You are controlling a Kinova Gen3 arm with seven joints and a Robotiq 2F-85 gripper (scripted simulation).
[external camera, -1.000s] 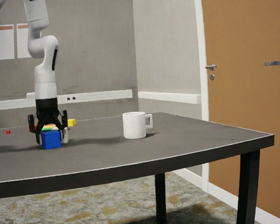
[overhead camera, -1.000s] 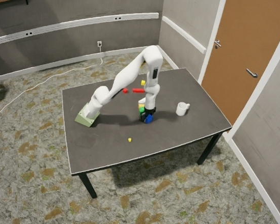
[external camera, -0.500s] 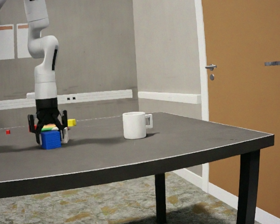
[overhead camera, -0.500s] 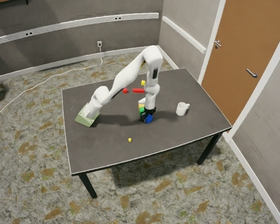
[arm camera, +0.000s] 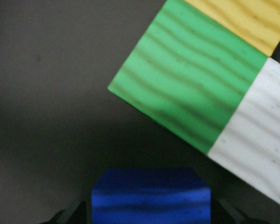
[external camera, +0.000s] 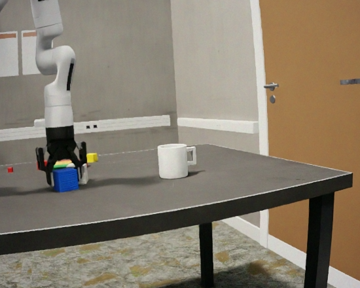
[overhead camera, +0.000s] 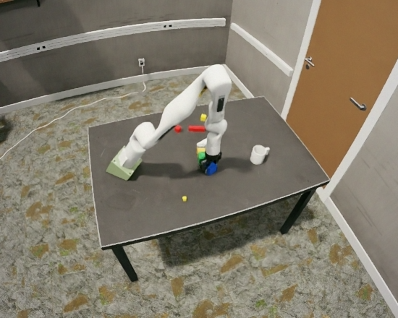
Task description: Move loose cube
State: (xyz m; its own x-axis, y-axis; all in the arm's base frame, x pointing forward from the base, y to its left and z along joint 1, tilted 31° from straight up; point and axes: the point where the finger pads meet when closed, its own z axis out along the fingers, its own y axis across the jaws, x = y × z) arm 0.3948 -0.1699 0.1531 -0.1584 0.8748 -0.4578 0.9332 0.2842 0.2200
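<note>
Now: the blue cube right at my hand. From my hand the other things lie so: white mug: 30 cm ahead, 7 cm to the right, 1 cm above; then tiny yellow cube: 22 cm behind, 10 cm to the right, 2 cm below; then red bar: 12 cm ahead, 32 cm to the left, 1 cm below.
</note>
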